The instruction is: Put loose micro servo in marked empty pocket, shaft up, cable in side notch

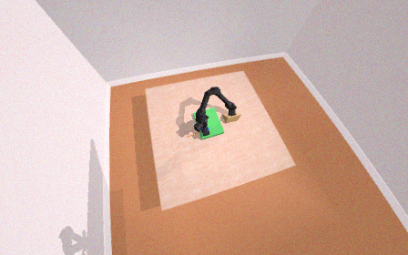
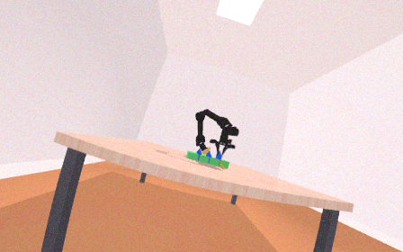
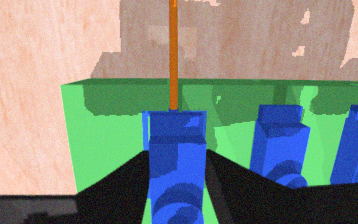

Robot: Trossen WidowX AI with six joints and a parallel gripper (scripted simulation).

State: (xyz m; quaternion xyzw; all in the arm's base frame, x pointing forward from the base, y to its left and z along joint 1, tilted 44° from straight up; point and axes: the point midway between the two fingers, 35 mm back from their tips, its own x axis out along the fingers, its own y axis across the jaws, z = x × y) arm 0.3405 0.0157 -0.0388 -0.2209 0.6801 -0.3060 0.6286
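Right now my gripper tip is 130 mm past the green deck, 70 mm to the left of it and 50 mm above it.
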